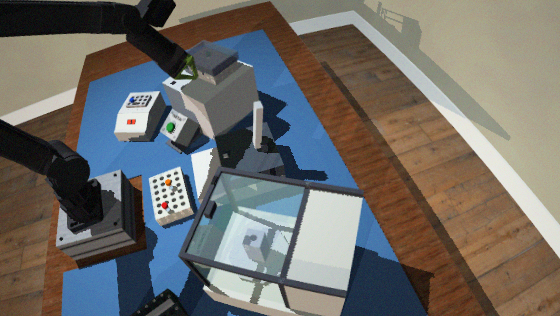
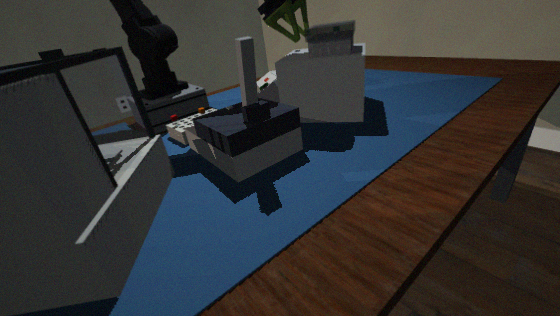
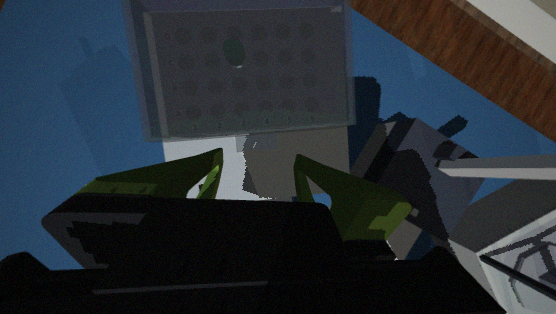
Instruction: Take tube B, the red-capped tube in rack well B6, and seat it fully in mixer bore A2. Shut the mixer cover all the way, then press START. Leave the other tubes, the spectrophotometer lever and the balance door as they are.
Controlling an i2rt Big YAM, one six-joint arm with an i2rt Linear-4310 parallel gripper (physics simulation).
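Frame: origin at the arm's base, x ahead, y left, z up, level; centimetres.
Where they show: gripper, fingertip midpoint: (image 1: 191,72) (image 2: 302,38) (image 3: 260,158); arm's base at its link origin: (image 1: 85,206) (image 2: 164,92).
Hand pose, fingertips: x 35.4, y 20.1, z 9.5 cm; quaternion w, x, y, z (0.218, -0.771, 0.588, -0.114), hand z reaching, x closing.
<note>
Things, the pixels of their top centre, and the offset from my fingertips. "spot": a spot on its surface instead.
- red-capped tube at its top centre: (image 1: 163,203) (image 2: 174,115) dx -16.9, dy -27.0, dz -11.4 cm
- white rack at its top centre: (image 1: 168,191) (image 2: 198,119) dx -15.7, dy -22.2, dz -13.9 cm
- tall pale mixer at its top centre: (image 3: 257,159) (image 2: 302,27) (image 1: 188,65) dx +0.1, dy +0.2, dz +2.1 cm
- smoky clear cover at its top centre: (image 3: 248,67) (image 2: 328,24) (image 1: 205,54) dx +5.2, dy +2.7, dz +2.1 cm
- green START button at its top centre: (image 1: 169,124) dx -10.0, dy -4.9, dz -9.4 cm
- orange-capped tube at its top centre: (image 1: 167,181) (image 2: 201,108) dx -14.7, dy -21.3, dz -11.4 cm
- spectrophotometer's upright lever at its top centre: (image 2: 240,37) (image 1: 253,105) dx +8.3, dy -24.5, dz +3.2 cm
- glass balance at a spot on its surface: (image 1: 325,235) spot: dx +6.7, dy -55.7, dz +3.5 cm
- white device at its top centre: (image 1: 134,106) (image 2: 278,70) dx -18.6, dy +10.1, dz -9.9 cm
- blue-capped tube at its top centre: (image 1: 131,99) dx -18.7, dy +11.7, dz -8.1 cm
- black rack at a spot on its surface: (image 1: 162,304) spot: dx -23.1, dy -48.6, dz -12.1 cm
The red-capped tube (image 1: 165,205) (image 2: 173,117) stands in the white rack (image 1: 176,219) (image 2: 178,134). The tall pale mixer (image 1: 235,95) (image 2: 325,90) (image 3: 305,167) has a smoky clear cover (image 1: 212,54) (image 2: 346,30) (image 3: 200,132) over its lettered bores. A green cap (image 3: 234,51) shows through it near column 3; row A appears without caps. Whether the cover is fully down is unclear. The green START button (image 1: 171,127) is on a small box beside the mixer. My gripper (image 1: 188,75) (image 2: 301,36) (image 3: 260,158) is open and empty, close to the cover's near edge; contact is unclear.
An orange-capped tube (image 1: 168,182) (image 2: 201,109) shares the rack. The spectrophotometer's upright lever (image 1: 257,125) (image 2: 246,72) (image 3: 505,167) rises beside the mixer. The glass balance (image 1: 325,235) stands beyond it. A white device (image 1: 131,132) holds a blue-capped tube (image 1: 132,100). A black rack (image 1: 162,304) is at the near edge.
</note>
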